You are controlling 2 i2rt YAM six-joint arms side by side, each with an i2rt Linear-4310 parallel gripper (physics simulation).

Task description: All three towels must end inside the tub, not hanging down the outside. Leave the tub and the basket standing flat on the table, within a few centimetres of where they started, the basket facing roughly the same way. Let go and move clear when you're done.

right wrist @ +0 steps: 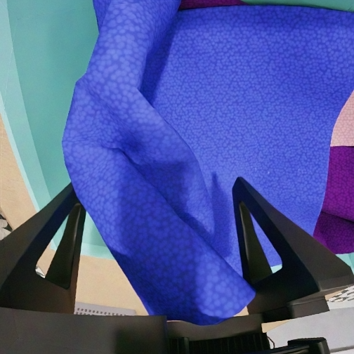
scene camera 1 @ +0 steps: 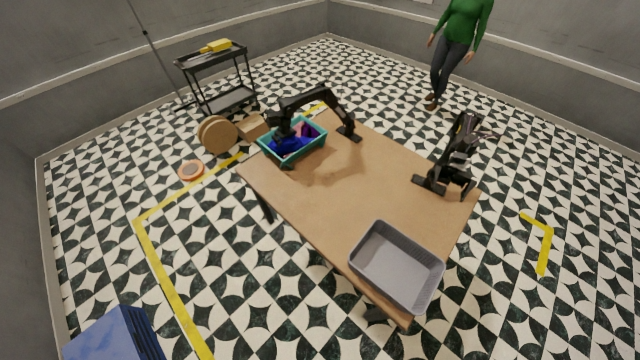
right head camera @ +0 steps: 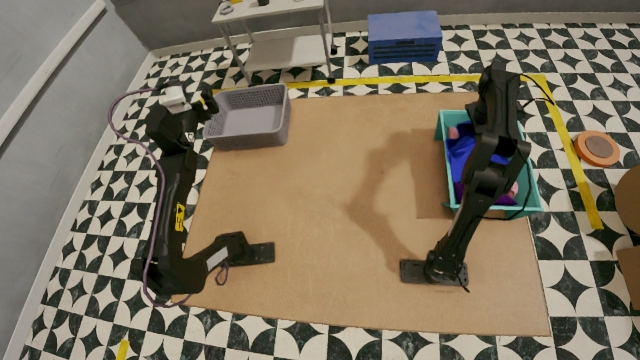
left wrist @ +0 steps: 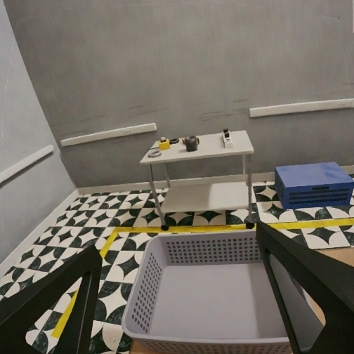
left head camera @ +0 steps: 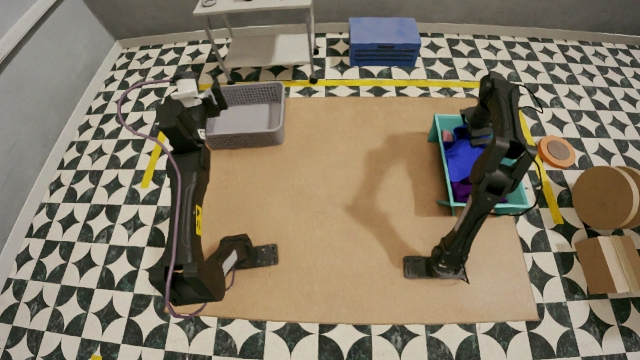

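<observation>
The turquoise tub stands flat and holds a blue towel, a purple towel and a pink towel. My right gripper is open above the tub. A raised fold of blue towel lies loose between its spread fingers. The arm hides part of the tub. My left gripper is open and empty by the grey basket, which is upright and empty.
The basket stands at the table's back left corner in the head views. A white trolley and a blue chest stand on the floor behind. Cartons and an orange disc lie beyond the tub.
</observation>
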